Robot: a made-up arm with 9 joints. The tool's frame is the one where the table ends. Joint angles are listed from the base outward.
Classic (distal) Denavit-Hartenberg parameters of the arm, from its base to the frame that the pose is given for. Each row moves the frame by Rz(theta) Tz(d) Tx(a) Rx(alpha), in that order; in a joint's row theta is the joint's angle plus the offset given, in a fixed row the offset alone. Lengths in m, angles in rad.
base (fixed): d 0.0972, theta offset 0, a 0, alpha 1.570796
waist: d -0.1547, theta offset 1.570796, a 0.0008, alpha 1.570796
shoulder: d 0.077, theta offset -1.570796, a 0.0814, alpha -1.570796
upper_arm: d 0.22, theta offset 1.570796, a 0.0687, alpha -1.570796
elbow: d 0, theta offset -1.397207, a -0.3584, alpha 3.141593
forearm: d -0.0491, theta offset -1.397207, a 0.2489, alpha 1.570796
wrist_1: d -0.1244, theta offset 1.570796, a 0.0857, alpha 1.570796
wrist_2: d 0.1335, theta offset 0, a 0.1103, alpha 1.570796
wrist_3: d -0.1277, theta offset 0, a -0.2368, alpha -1.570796
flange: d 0.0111, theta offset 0, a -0.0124, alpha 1.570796
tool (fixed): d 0.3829, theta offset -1.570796, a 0, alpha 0
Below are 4 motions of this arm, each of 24 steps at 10 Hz.
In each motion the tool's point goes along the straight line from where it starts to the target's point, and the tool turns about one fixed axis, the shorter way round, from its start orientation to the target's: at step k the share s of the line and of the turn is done. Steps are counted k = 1, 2, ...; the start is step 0. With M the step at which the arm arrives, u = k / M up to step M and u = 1 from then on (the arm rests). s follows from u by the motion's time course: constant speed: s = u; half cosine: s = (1 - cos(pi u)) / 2; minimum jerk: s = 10 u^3 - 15 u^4 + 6 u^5.
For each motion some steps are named. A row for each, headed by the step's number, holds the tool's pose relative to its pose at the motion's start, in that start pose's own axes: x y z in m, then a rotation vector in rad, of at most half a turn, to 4 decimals.
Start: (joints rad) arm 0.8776 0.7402 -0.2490 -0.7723 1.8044 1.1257 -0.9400 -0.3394 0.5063
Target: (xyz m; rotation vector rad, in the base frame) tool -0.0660 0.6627 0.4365 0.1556 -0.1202 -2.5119
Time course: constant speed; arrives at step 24
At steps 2, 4, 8, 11, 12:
2: -0.0277 0.0137 -0.0218 0.1587 0.0068 -0.1104
4: -0.0554 0.0273 -0.0437 0.3174 0.0136 -0.2208
8: -0.1109 0.0546 -0.0873 0.6348 0.0272 -0.4417
11: -0.1525 0.0751 -0.1201 0.8728 0.0373 -0.6073
12: -0.1663 0.0819 -0.1310 0.9522 0.0407 -0.6625

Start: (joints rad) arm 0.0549 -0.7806 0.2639 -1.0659 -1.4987 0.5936 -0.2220 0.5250 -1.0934
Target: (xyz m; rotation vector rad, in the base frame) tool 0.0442 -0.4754 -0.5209 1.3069 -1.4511 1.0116
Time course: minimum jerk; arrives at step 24
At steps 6, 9, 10, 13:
6: 0.0033 -0.0886 -0.0617 0.0529 -0.1225 0.0830
9: 0.0087 -0.2357 -0.1639 0.1407 -0.3258 0.2207
10: 0.0110 -0.2968 -0.2065 0.1772 -0.4103 0.2780
13: 0.0183 -0.4948 -0.3442 0.2953 -0.6840 0.4633

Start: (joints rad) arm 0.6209 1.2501 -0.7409 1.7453 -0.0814 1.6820 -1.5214 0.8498 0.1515
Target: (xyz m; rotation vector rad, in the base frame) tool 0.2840 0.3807 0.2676 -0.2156 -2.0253 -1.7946
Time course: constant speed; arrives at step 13
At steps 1, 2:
1: -0.0037 0.0117 0.0126 -0.0030 0.0421 0.0803
2: -0.0075 0.0233 0.0253 -0.0059 0.0842 0.1606

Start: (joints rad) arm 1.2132 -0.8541 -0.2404 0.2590 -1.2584 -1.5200 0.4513 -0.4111 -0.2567
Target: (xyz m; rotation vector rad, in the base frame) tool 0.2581 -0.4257 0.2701 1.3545 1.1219 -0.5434
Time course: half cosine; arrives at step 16
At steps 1, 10, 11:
1: -0.0012 0.0026 -0.0055 -0.0090 -0.0104 -0.0010
10: -0.0878 0.1894 -0.3932 -0.6453 -0.7509 -0.0686
11: -0.0987 0.2131 -0.4424 -0.7259 -0.8448 -0.0772

